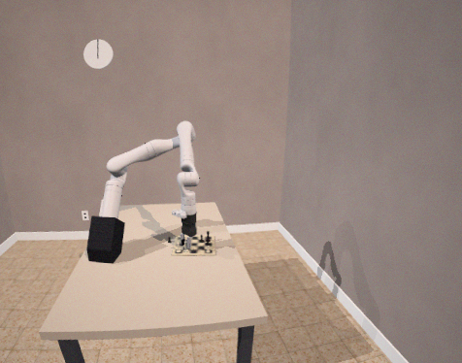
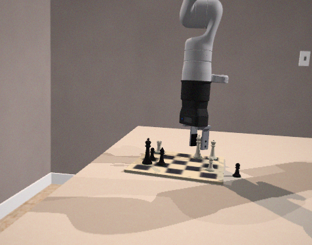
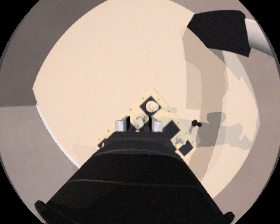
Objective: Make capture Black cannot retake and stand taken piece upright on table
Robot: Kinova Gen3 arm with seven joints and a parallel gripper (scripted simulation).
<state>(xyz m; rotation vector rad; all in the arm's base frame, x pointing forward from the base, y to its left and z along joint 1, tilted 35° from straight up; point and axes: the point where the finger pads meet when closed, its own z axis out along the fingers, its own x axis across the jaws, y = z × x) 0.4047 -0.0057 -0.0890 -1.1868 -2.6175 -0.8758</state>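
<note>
Now: the white king 10 mm below my hand. Also, from my hand: white queen (40 mm behind, 20 mm below); then white rook (110 mm ahead, 30 mm below, 10 mm to the right); then chessboard (70 mm to the left, 50 mm below, 40 mm ahead).
</note>
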